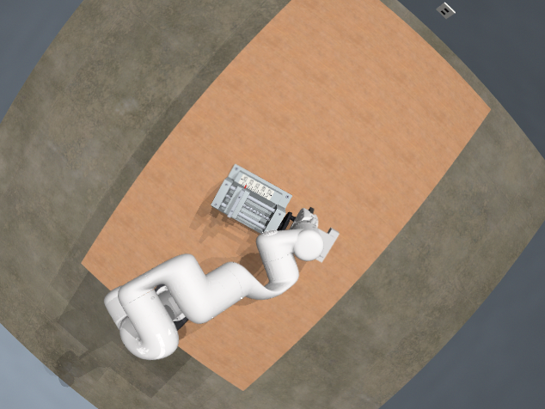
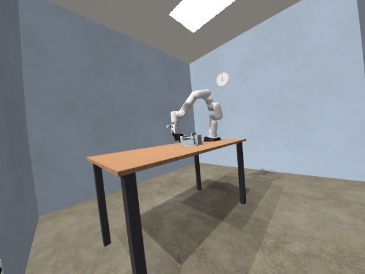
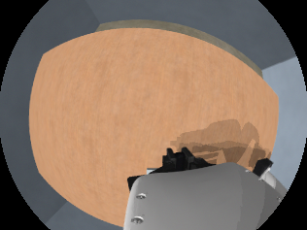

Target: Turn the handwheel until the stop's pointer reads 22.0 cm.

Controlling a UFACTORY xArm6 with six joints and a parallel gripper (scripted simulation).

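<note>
My hand is 20 mm to the right of the handwheel and 10 mm past it.
</note>
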